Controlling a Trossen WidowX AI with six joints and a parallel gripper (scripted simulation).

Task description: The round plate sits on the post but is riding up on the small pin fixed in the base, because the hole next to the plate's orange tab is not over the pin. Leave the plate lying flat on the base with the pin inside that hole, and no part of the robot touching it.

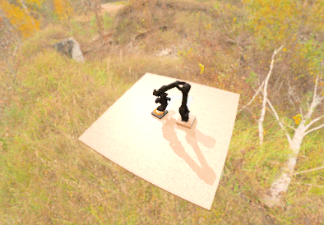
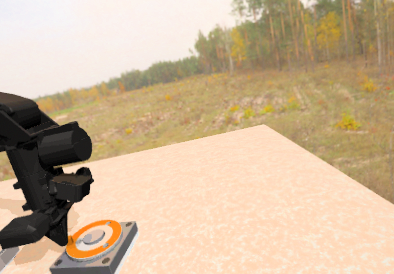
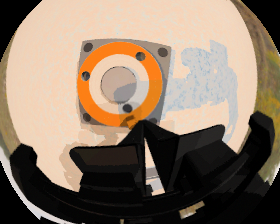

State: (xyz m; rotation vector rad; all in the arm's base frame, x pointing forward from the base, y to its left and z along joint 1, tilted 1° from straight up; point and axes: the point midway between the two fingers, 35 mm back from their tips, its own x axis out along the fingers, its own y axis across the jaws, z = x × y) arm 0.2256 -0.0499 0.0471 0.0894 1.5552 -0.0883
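My gripper tip is 3 cm short of the round plate, 1 cm to the right of it and 1 cm above it. From my gripper tip the other things lie so: grey square base 5 cm ahead, 2 cm to the left, 2 cm below.
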